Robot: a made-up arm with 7 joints. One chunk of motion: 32 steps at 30 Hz.
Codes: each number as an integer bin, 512 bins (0 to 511) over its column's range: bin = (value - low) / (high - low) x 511, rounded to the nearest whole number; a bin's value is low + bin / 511 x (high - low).
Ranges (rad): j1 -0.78..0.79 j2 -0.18..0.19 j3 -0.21..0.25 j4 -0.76..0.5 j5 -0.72..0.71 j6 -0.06..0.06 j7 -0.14..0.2
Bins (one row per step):
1: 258 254 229 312 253 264 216
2: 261 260 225 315 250 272 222
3: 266 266 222 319 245 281 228
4: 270 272 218 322 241 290 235
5: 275 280 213 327 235 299 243
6: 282 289 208 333 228 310 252
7: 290 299 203 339 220 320 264
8: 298 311 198 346 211 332 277
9: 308 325 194 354 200 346 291
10: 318 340 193 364 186 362 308
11: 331 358 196 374 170 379 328
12: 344 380 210 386 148 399 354
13: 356 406 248 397 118 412 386
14: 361 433 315 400 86 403 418
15: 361 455 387 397 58 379 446
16: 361 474 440 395 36 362 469
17: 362 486 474 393 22 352 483
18: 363 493 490 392 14 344 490
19: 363 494 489 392 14 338 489
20: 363 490 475 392 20 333 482
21: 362 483 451 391 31 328 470
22: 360 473 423 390 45 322 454
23: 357 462 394 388 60 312 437
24: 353 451 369 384 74 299 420
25: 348 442 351 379 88 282 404
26: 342 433 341 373 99 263 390
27: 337 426 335 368 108 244 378
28: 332 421 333 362 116 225 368
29: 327 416 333 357 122 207 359
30: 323 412 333 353 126 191 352
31: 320 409 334 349 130 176 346
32: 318 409 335 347 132 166 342
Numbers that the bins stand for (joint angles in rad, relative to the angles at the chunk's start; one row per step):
1: 0.0127 0.0039 -0.0039 0.0093 -0.0120 0.0020 0.0037
2: 0.0219 0.0083 -0.0075 0.0167 -0.0204 0.0039 0.0077
3: 0.0373 0.0126 -0.0102 0.0266 -0.0344 0.0060 0.0117
4: 0.0495 0.0169 -0.0138 0.0340 -0.0456 0.0081 0.0164
5: 0.0649 0.0227 -0.0183 0.0463 -0.0624 0.0102 0.0217
6: 0.0864 0.0293 -0.0228 0.0611 -0.0820 0.0128 0.0277
7: 0.1110 0.0365 -0.0273 0.0759 -0.1043 0.0151 0.0357
8: 0.1356 0.0452 -0.0318 0.0932 -0.1295 0.0180 0.0443
9: 0.1663 0.0553 -0.0354 0.1129 -0.1603 0.0213 0.0536
10: 0.1970 0.0662 -0.0363 0.1375 -0.1995 0.0250 0.0649
11: 0.2370 0.0792 -0.0336 0.1622 -0.2443 0.0290 0.0782
12: 0.2769 0.0951 -0.0210 0.1918 -0.3058 0.0337 0.0955
13: 0.3138 0.1140 0.0132 0.2189 -0.3898 0.0368 0.1168
14: 0.3291 0.1335 0.0736 0.2263 -0.4793 0.0346 0.1381
15: 0.3291 0.1495 0.1384 0.2189 -0.5577 0.0290 0.1568
16: 0.3291 0.1632 0.1861 0.2140 -0.6193 0.0250 0.1721
17: 0.3322 0.1719 0.2167 0.2090 -0.6584 0.0227 0.1814
18: 0.3353 0.1770 0.2311 0.2066 -0.6808 0.0208 0.1860
19: 0.3353 0.1777 0.2302 0.2066 -0.6808 0.0194 0.1854
20: 0.3353 0.1748 0.2176 0.2066 -0.6640 0.0182 0.1807
21: 0.3322 0.1697 0.1960 0.2041 -0.6332 0.0170 0.1727
22: 0.3261 0.1625 0.1708 0.2016 -0.5941 0.0156 0.1621
23: 0.3168 0.1545 0.1447 0.1967 -0.5521 0.0133 0.1508
24: 0.3046 0.1466 0.1222 0.1868 -0.5129 0.0102 0.1395
25: 0.2892 0.1400 0.1060 0.1745 -0.4737 0.0062 0.1288
26: 0.2708 0.1335 0.0970 0.1597 -0.4430 0.0018 0.1195
27: 0.2554 0.1285 0.0916 0.1474 -0.4178 -0.0027 0.1115
28: 0.2400 0.1248 0.0898 0.1326 -0.3954 -0.0072 0.1049
29: 0.2247 0.1212 0.0898 0.1203 -0.3786 -0.0114 0.0989
30: 0.2124 0.1183 0.0898 0.1104 -0.3674 -0.0151 0.0942
31: 0.2032 0.1161 0.0907 0.1005 -0.3562 -0.0187 0.0902
32: 0.1970 0.1161 0.0916 0.0956 -0.3506 -0.0210 0.0876

